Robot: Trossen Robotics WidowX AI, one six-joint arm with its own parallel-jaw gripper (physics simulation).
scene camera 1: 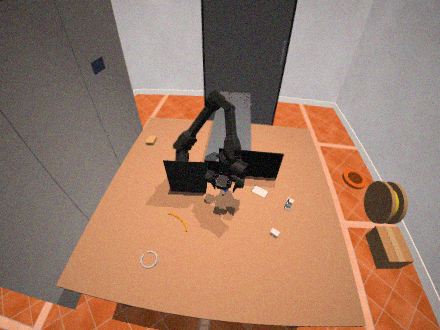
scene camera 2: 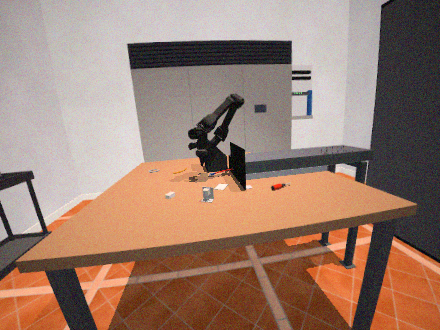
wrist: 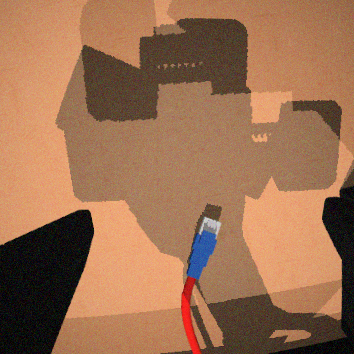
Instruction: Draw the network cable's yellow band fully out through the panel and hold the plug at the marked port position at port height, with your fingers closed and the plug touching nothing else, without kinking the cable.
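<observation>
The blue network plug with a clear tip lies between my spread fingers in the wrist view, untouched by them. Its red cable runs back toward the black panel. The visible cable bends gently, with no kink. The yellow band does not show. My gripper is open and empty, above the plug in front of the panel's gap. A small grey bracket stands to one side; I cannot tell whether it marks the port position.
A white card and a small white block lie on the table. An orange strip and a pale ring lie further off. A red screwdriver lies behind the panel.
</observation>
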